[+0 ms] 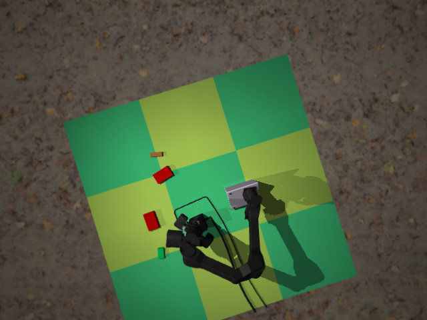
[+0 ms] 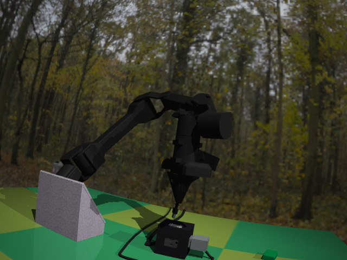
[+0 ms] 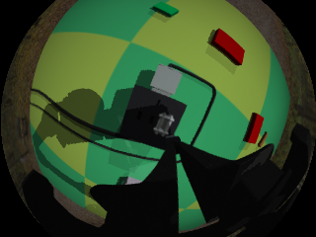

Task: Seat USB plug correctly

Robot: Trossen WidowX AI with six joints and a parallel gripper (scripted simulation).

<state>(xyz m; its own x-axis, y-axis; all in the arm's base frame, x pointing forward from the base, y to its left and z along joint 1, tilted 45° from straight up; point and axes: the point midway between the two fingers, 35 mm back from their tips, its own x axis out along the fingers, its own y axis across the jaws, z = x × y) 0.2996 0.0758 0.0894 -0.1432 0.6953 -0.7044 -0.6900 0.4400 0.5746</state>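
Now: gripper tip 2 cm above the dark USB plug. The rest, counted from my gripper tip: green block: 22 cm ahead, 15 cm to the left, 13 cm below; then brown block: 39 cm to the right, 16 cm ahead, 13 cm below; then light USB socket: 7 cm below, 1 cm to the left.
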